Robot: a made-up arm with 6 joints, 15 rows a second.
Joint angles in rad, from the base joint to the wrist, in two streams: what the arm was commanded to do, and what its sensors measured. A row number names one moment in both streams.
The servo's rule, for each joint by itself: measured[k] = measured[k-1] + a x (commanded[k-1-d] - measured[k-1]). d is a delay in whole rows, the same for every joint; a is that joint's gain. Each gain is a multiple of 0.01, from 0.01 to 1. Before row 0 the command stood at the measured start. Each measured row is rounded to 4 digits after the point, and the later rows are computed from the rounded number. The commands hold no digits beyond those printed.
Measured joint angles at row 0: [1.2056, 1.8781, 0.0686, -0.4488, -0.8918, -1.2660]
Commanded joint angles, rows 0 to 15: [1.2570, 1.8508, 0.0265, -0.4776, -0.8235, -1.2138]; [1.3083, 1.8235, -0.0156, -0.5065, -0.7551, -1.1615]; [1.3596, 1.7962, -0.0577, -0.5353, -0.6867, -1.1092]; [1.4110, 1.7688, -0.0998, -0.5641, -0.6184, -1.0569]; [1.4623, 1.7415, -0.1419, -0.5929, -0.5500, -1.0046]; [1.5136, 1.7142, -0.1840, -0.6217, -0.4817, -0.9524]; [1.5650, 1.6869, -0.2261, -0.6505, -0.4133, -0.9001]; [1.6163, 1.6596, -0.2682, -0.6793, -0.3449, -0.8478]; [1.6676, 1.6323, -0.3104, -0.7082, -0.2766, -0.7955]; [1.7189, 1.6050, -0.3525, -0.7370, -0.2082, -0.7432]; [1.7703, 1.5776, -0.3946, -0.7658, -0.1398, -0.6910]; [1.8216, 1.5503, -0.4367, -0.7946, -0.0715, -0.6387]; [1.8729, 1.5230, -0.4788, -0.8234, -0.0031, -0.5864]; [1.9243, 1.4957, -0.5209, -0.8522, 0.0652, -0.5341]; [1.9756, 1.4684, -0.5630, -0.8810, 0.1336, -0.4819]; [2.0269, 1.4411, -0.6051, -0.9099, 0.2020, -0.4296]
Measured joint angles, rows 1 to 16: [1.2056, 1.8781, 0.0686, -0.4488, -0.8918, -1.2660]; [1.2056, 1.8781, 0.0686, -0.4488, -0.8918, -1.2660]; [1.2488, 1.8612, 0.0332, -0.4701, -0.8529, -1.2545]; [1.2988, 1.8378, -0.0078, -0.4970, -0.7972, -1.2340]; [1.3499, 1.8120, -0.0497, -0.5253, -0.7342, -1.2065]; [1.4012, 1.7852, -0.0918, -0.5540, -0.6682, -1.1736]; [1.4525, 1.7581, -0.1339, -0.5828, -0.6008, -1.1364]; [1.5038, 1.7309, -0.1760, -0.6116, -0.5329, -1.0959]; [1.5552, 1.7036, -0.2181, -0.6404, -0.4647, -1.0528]; [1.6065, 1.6763, -0.2602, -0.6692, -0.3964, -1.0077]; [1.6578, 1.6490, -0.3024, -0.6981, -0.3281, -0.9610]; [1.7091, 1.6217, -0.3445, -0.7269, -0.2598, -0.9131]; [1.7605, 1.5944, -0.3866, -0.7557, -0.1914, -0.8642]; [1.8118, 1.5671, -0.4287, -0.7845, -0.1231, -0.8146]; [1.8631, 1.5398, -0.4708, -0.8133, -0.0547, -0.7644]; [1.9145, 1.5125, -0.5129, -0.8421, 0.0136, -0.7137]
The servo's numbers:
d 2
a 0.84 0.62 0.84 0.74 0.57 0.22

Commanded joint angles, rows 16 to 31: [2.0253, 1.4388, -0.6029, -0.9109, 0.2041, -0.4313]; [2.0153, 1.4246, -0.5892, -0.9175, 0.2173, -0.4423]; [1.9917, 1.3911, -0.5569, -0.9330, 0.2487, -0.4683]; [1.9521, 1.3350, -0.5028, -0.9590, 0.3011, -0.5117]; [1.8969, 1.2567, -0.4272, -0.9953, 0.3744, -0.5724]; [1.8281, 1.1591, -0.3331, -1.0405, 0.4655, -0.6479]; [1.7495, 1.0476, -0.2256, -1.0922, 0.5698, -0.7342]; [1.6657, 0.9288, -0.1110, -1.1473, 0.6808, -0.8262]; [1.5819, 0.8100, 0.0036, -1.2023, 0.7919, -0.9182]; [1.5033, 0.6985, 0.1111, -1.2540, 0.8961, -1.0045]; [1.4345, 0.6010, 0.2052, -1.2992, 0.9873, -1.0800]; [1.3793, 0.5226, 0.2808, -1.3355, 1.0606, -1.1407]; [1.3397, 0.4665, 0.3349, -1.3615, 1.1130, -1.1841]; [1.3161, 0.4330, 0.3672, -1.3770, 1.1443, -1.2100]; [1.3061, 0.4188, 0.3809, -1.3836, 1.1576, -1.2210]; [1.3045, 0.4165, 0.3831, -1.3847, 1.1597, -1.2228]
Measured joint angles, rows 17 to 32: [1.9658, 1.4852, -0.5550, -0.8709, 0.0820, -0.6627]; [2.0171, 1.4579, -0.5971, -0.8998, 0.1504, -0.6114]; [2.0240, 1.4461, -0.6020, -0.9080, 0.1810, -0.5718]; [2.0167, 1.4328, -0.5912, -0.9150, 0.2017, -0.5433]; [1.9957, 1.4069, -0.5624, -0.9283, 0.2285, -0.5268]; [1.9591, 1.3623, -0.5123, -0.9510, 0.2699, -0.5235]; [1.9069, 1.2968, -0.4408, -0.9838, 0.3295, -0.5343]; [1.8407, 1.2114, -0.3503, -1.0258, 0.4070, -0.5593]; [1.7641, 1.1098, -0.2456, -1.0749, 0.4998, -0.5978]; [1.6814, 0.9976, -0.1325, -1.1285, 0.6030, -0.6480]; [1.5978, 0.8813, -0.0182, -1.1831, 0.7107, -0.7074]; [1.5184, 0.7680, 0.0904, -1.2356, 0.8164, -0.7728]; [1.4479, 0.6645, 0.1868, -1.2827, 0.9138, -0.8404]; [1.3903, 0.5765, 0.2658, -1.3218, 0.9975, -0.9065]; [1.3478, 0.5083, 0.3238, -1.3512, 1.0633, -0.9676]; [1.3212, 0.4616, 0.3603, -1.3703, 1.1095, -1.0209]
